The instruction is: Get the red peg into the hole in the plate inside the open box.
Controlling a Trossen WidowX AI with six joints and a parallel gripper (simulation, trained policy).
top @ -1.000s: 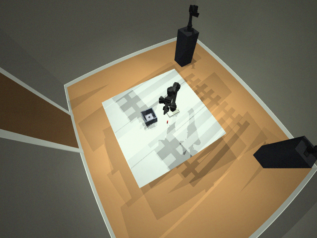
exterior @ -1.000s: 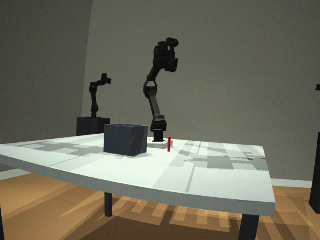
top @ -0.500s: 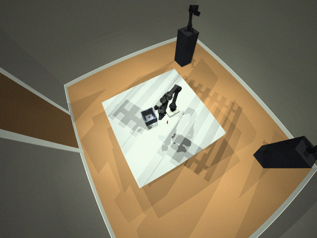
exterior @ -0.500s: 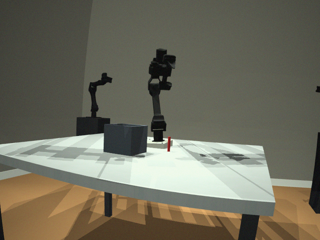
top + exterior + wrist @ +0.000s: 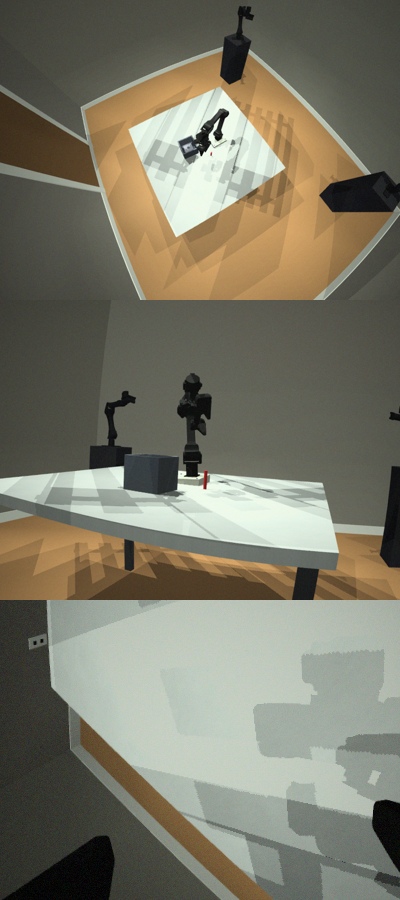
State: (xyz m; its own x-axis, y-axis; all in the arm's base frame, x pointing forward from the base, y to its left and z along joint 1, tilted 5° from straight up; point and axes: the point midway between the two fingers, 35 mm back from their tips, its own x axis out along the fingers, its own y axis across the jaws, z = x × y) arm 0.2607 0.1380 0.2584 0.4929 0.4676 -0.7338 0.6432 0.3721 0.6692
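Now: gripper tip 220 mm above the red peg, 120 mm past it and 20 mm to the left of it. Also, from my gripper tip: pale plate: 220 mm below, 210 mm to the right, 50 mm ahead.
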